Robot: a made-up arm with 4 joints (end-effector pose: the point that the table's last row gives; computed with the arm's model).
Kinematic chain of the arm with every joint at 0, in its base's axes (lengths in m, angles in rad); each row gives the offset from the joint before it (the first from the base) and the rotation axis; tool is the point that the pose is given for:
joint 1: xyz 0 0 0.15 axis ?
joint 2: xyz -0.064 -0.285 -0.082 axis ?
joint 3: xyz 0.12 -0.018 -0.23 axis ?
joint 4: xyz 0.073 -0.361 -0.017 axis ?
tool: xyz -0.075 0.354 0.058
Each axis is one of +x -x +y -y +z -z.
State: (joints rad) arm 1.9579 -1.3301 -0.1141 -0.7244
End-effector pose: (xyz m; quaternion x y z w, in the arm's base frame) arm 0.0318 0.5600 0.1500 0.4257 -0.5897 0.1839 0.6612
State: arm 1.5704 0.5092 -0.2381 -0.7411
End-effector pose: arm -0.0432 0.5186 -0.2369 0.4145 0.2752 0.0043 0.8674
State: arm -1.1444 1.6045 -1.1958 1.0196
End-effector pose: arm -0.3208 -0.4623 0.6967 0.3681 -0.3409 -0.6245 0.5986
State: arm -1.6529 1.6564 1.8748 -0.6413
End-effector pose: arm -0.1496 -0.2114 0.7426 0.6090 0.6881 0.1174 0.3768
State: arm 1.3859 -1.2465 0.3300 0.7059
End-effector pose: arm 0.0867 0.0136 -0.1566 0.7412 -0.3177 0.4983 0.3184
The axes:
joint 1: +x
joint 2: -z
joint 3: -y
joint 4: +x

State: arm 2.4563 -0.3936 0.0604 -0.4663
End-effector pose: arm 0.0660 0.4857 0.3164 0.8254 -0.1975 -0.0081 0.5288
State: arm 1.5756 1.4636 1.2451 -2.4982
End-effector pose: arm -0.6471 0.4056 -0.5786 -0.6179 0.6799 -0.1436 0.3678
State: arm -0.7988 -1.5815 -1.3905 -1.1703
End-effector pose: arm 0.1257 -0.5971 0.2365 0.7018 -0.3420 -0.6197 0.0806
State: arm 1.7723 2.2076 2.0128 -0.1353
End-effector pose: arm -0.1562 0.3795 -0.1555 -0.3397 0.1695 -0.5866 0.7154
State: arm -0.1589 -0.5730 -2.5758 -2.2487
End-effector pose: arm 0.1914 -0.7771 0.2410 0.3473 -0.3942 -0.8362 0.1572
